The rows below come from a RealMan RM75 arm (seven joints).
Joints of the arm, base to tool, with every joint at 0 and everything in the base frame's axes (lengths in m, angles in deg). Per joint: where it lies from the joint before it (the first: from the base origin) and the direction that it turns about. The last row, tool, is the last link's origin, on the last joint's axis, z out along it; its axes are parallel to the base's.
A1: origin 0 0 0.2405 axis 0 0 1
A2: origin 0 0 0 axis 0 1 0
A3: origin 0 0 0.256 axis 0 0 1
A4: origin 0 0 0 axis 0 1 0
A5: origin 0 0 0.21 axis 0 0 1
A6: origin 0 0 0 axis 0 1 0
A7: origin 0 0 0.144 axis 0 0 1
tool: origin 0 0 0
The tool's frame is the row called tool.
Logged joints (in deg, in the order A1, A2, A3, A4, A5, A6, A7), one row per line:
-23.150 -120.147 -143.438 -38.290 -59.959 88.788 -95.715
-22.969 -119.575 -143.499 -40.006 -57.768 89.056 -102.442
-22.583 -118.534 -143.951 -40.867 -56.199 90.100 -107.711
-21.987 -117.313 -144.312 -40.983 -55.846 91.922 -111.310
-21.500 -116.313 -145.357 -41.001 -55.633 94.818 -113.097
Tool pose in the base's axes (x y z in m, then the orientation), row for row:
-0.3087 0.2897 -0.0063 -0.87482 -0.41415 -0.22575 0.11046
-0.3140 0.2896 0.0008 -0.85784 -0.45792 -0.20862 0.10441
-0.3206 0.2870 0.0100 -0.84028 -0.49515 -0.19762 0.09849
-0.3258 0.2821 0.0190 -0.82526 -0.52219 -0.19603 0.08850
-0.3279 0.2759 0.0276 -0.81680 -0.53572 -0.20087 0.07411
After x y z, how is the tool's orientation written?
As a quaternion, x y z w.
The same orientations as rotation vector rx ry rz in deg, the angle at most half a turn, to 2 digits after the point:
-147.27 -69.72 -38.00
-144.92 -77.36 -35.24
-142.44 -83.94 -33.50
-140.72 -89.04 -33.43
-140.47 -92.13 -34.54

